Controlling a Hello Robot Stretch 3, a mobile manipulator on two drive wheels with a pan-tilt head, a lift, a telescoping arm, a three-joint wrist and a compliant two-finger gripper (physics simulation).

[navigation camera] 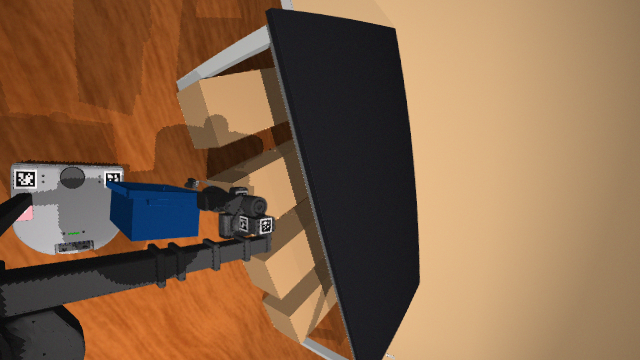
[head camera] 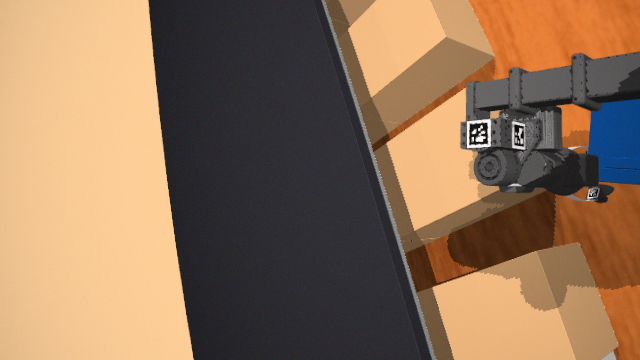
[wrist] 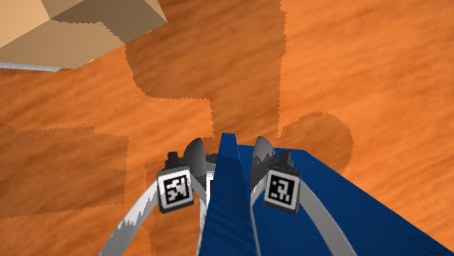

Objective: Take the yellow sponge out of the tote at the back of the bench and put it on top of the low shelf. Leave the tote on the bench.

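Seen in the pictures: robot's base, origin of its link: [navigation camera: 72, 176].
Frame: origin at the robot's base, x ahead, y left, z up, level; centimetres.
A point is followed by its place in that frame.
The blue tote [head camera: 620, 135] @[x -7.5, y -24.6, z 60.3 cm] [navigation camera: 165, 215] @[x -6.5, y -19.6, z 60.7 cm] [wrist: 330, 210] hangs in the air over the wooden floor, beside the bench, with a side wall facing the head and navigation cameras. My gripper [head camera: 594, 172] @[x -2.2, y -30.7, z 48.1 cm] [navigation camera: 197, 196] @[x -2.2, y -30.7, z 48.1 cm] [wrist: 229, 156] @[x -2.2, y -30.7, z 48.1 cm] is shut on the tote's wall, which stands between the two fingertips in the wrist view. The long dark bench top [head camera: 270, 175] @[x -1.6, y -90.0, z 76.2 cm] [navigation camera: 350, 150] @[x 14.1, y -77.1, z 76.2 cm] is off to the side, apart from the tote. The yellow sponge does not show, and the inside of the tote is hidden. I cannot make out the low shelf.
Tan boxes [head camera: 425, 170] [navigation camera: 240, 102] [wrist: 80, 45] stand on the floor partly under the bench top. A pale grey bench leg [navigation camera: 230, 55] @[x 44.1, y -41.0, z 50.0 cm] slants at one end. My base [navigation camera: 95, 200] @[x -7.7, y -7.1, z 15.9 cm] is close beside the tote in the navigation view. A tan wall [head camera: 75, 175] @[x -1.0, y -161.0, z 106.3 cm] [navigation camera: 500, 175] @[x 9.0, y -156.4, z 126.2 cm] runs behind the bench.
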